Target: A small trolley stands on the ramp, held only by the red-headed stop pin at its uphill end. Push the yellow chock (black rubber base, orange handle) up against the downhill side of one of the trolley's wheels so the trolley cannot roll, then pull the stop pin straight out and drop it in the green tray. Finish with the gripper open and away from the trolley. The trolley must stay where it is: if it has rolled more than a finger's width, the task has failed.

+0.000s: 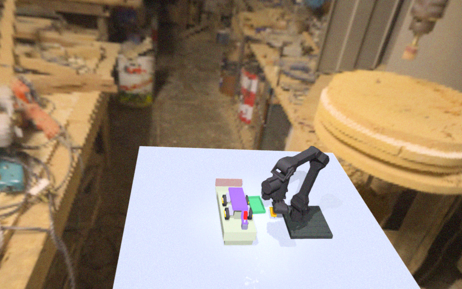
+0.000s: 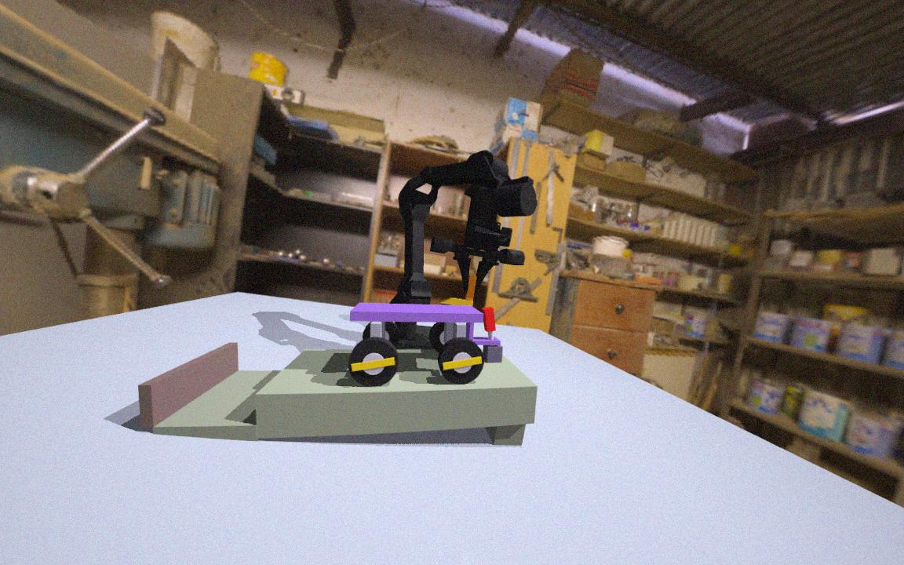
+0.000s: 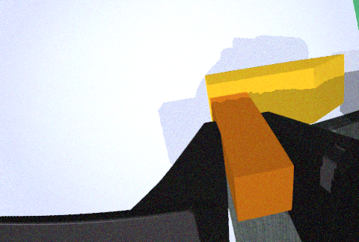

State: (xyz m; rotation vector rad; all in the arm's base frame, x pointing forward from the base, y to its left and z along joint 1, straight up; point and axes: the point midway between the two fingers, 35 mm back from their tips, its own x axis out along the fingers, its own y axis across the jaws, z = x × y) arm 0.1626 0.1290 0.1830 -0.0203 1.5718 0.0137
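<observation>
Now: gripper tip 20 mm to the left of the yellow chock and 10 mm above it. From my gripper tip the other things lie so: purple trolley: 160 mm ahead, 90 mm to the right, 60 mm below; then red-headed stop pin: 130 mm ahead, 20 mm to the left, 50 mm below; then grey-green ramp: 160 mm ahead, 100 mm to the right, 130 mm below.
</observation>
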